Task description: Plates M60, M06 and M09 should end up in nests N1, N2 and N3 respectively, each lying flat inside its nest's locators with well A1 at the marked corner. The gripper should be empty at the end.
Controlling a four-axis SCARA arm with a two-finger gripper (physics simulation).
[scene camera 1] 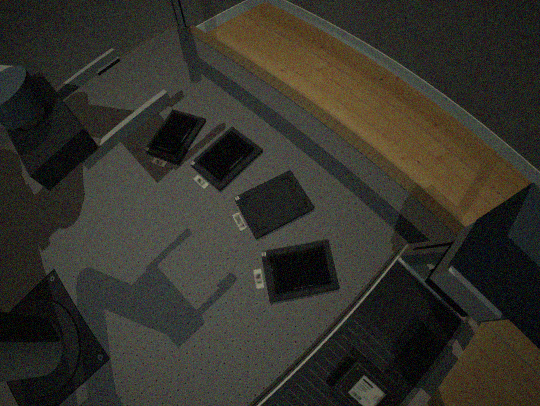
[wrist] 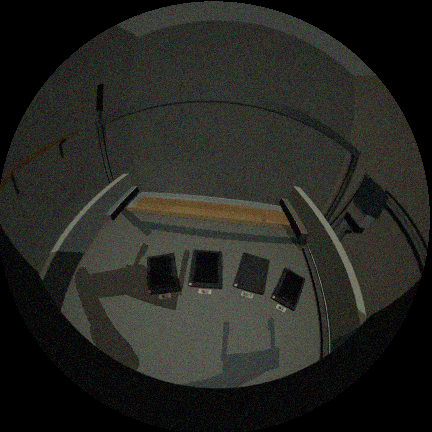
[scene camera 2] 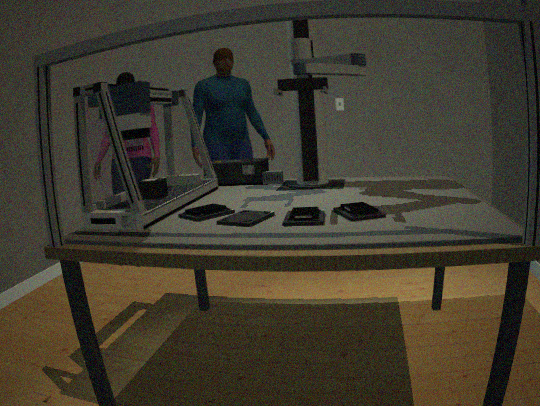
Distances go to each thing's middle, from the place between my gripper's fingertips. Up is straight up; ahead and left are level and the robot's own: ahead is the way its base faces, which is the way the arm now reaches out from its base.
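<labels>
Nest N2 (scene camera 1: 248,159) is far below my hand, a fair way ahead of it and a touch to the left of it. Counted from the same hand, nest N3 (scene camera 1: 313,290) is 34 cm to the right, 4 cm ahead and 41 cm below. Also from my hand: the out nest (scene camera 1: 274,203), a good way ahead, a good way to the right and far below; the dark case (scene camera 2: 234,167), far to the right, far behind and far below.
</labels>
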